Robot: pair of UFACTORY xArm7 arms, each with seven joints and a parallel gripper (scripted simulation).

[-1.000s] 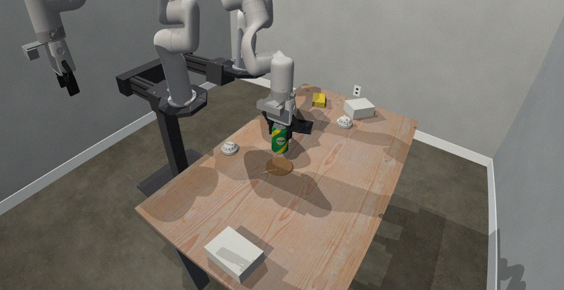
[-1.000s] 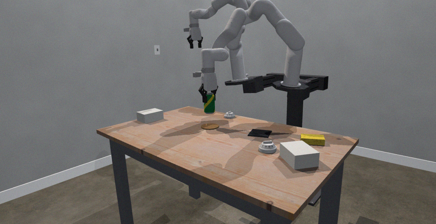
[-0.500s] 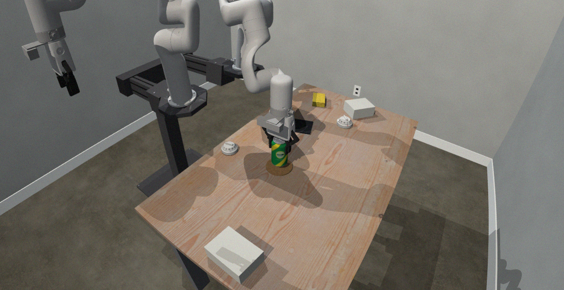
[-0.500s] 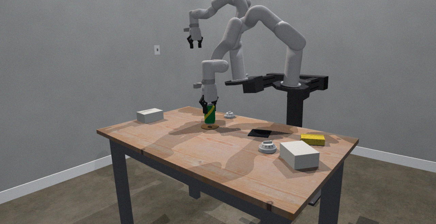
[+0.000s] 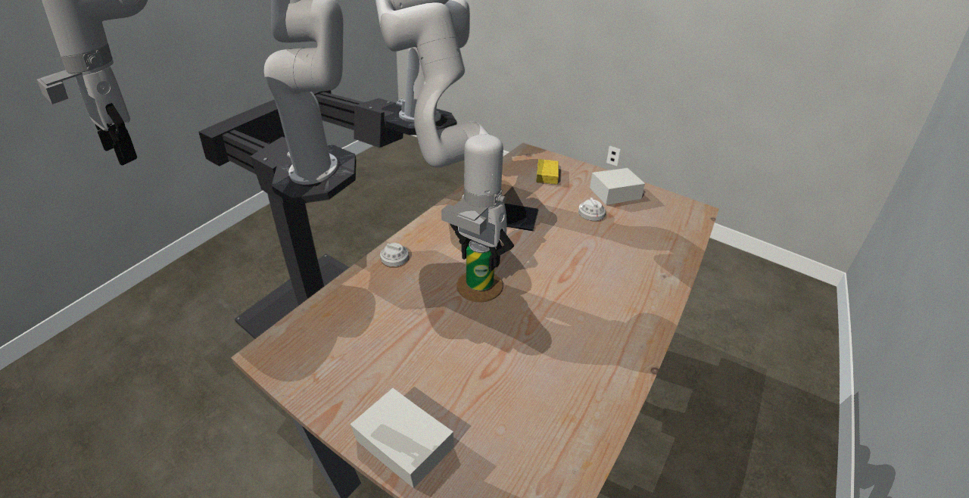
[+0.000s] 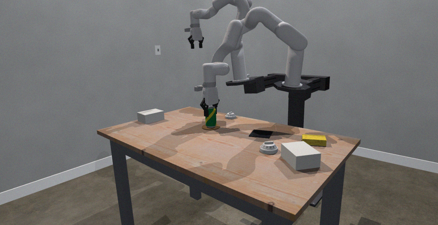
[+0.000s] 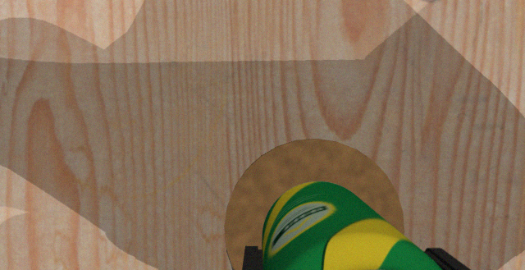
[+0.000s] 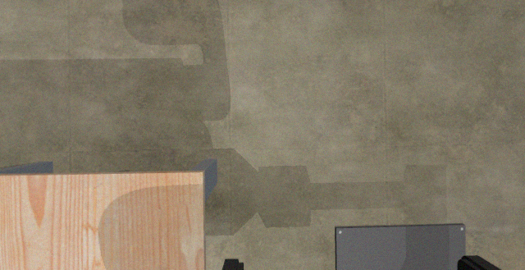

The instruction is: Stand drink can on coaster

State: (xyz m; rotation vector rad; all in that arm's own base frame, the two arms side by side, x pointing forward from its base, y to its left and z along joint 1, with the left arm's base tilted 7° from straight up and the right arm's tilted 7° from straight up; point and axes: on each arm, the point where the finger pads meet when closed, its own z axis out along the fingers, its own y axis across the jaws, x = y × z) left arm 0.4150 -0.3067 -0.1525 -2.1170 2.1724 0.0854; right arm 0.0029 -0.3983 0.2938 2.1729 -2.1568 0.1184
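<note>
Right now the yellow drink can is 2 cm below my left hand. From my left hand the other things lie so: black square coaster: 8 cm behind, 30 cm to the left, 9 cm below; yellow block: 13 cm behind, 57 cm to the left, 8 cm below; round cork coaster: 9 cm below.
</note>
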